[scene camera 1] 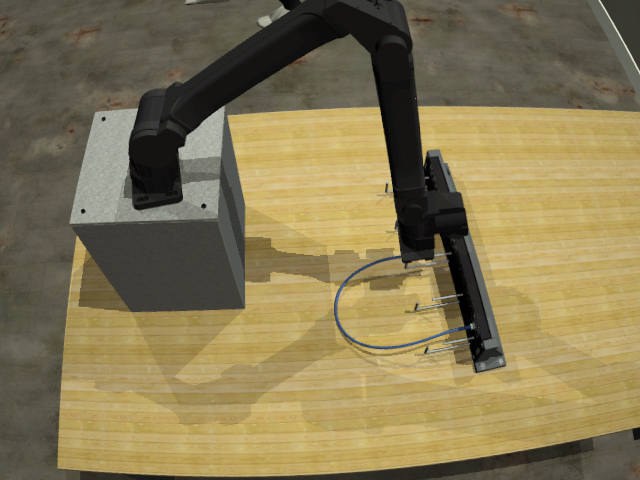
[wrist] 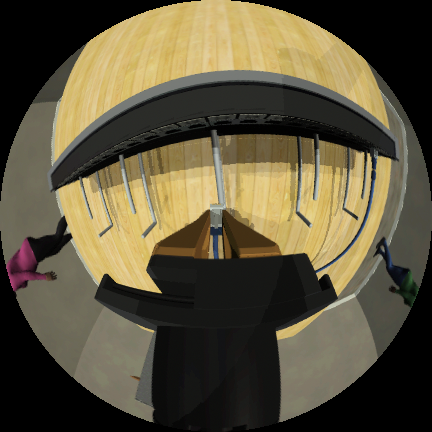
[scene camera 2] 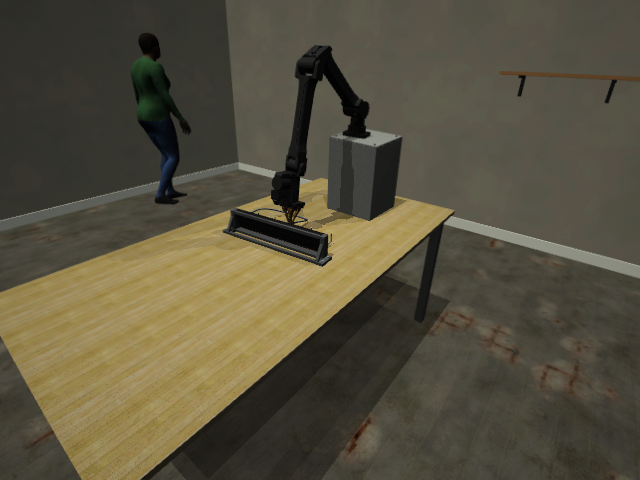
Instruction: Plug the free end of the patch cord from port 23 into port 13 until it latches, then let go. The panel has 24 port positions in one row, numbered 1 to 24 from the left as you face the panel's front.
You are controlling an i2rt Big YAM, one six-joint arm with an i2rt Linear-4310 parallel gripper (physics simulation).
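Places are measured from the arm's base along level axes (x back, y left, z down), in metres.
Pixels of known places: gripper, fingertip midpoint: [scene camera 1: 417, 254] [wrist: 215, 215] [scene camera 2: 290, 223]; arm's base, link origin: [scene camera 1: 156, 178] [scene camera 2: 356, 135].
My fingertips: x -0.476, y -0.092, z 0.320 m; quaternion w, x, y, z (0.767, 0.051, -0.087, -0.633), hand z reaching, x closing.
Note:
Ahead of a thing's pixels: the offset from my fingertips to its middle. "spot": to the spot under its first point.
The port panel {dx -0.065, dy -0.005, dz +0.008 m} [scene camera 1: 478, 299] [scene camera 2: 273, 230] [wrist: 225, 97] stands upright on the table. The blue patch cord [scene camera 1: 334, 304] [wrist: 362, 225] makes a wide loop in front of it. Its fixed plug {spot: dx -0.053, dy -0.194, dz -0.025 m} [scene camera 1: 470, 326] [wrist: 375, 153] sits in a port near the panel's right end. My gripper [scene camera 2: 291, 222] [wrist: 215, 215] is shut on the cord's free plug {dx +0.001, dy +0.000, dz -0.005 m} [wrist: 216, 212], a clear piece whose nose points at the panel, with a gap between. The wrist hides the fingertips in scene camera 1. The port row shows as a thin foreshortened strip in the wrist view; port numbers are not readable.
Several thin metal rods with bent ends stick out from the panel's front, among them one rod {spot: dx -0.001, dy -0.106, dz +0.040 m} [scene camera 1: 429, 306] [wrist: 300, 175] on the right and one {spot: dx -0.035, dy +0.090, dz +0.042 m} [wrist: 146, 187] on the left. Another rod [wrist: 217, 165] lies straight ahead of the plug. The grey pedestal [scene camera 1: 180, 263] [scene camera 2: 351, 175] carries the arm.

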